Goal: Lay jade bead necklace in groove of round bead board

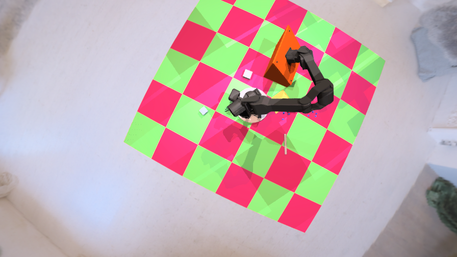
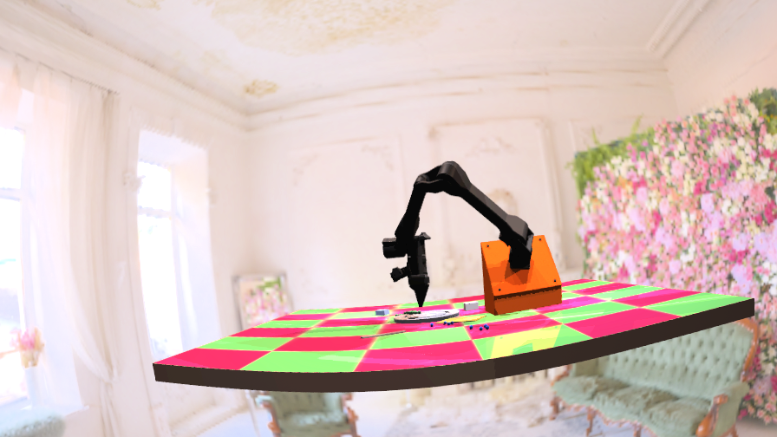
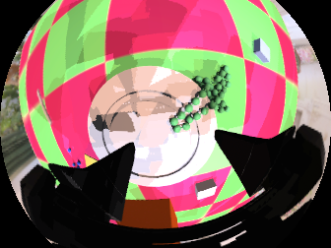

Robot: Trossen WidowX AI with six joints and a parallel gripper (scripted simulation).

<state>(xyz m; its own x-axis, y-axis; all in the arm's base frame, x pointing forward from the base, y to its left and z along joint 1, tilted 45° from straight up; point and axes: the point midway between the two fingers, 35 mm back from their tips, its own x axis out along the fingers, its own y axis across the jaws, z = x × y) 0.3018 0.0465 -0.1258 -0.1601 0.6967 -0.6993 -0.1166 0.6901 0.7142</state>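
The round bead board is 30 mm to the left of my gripper tip, 30 mm below it and 20 mm behind it. Also, from my gripper tip: pale blue cube 180 mm to the right, 150 mm ahead, 30 mm below; white cube 160 mm behind, 80 mm to the right, 30 mm below; yellow patch 160 mm to the left, 130 mm behind, 40 mm below.
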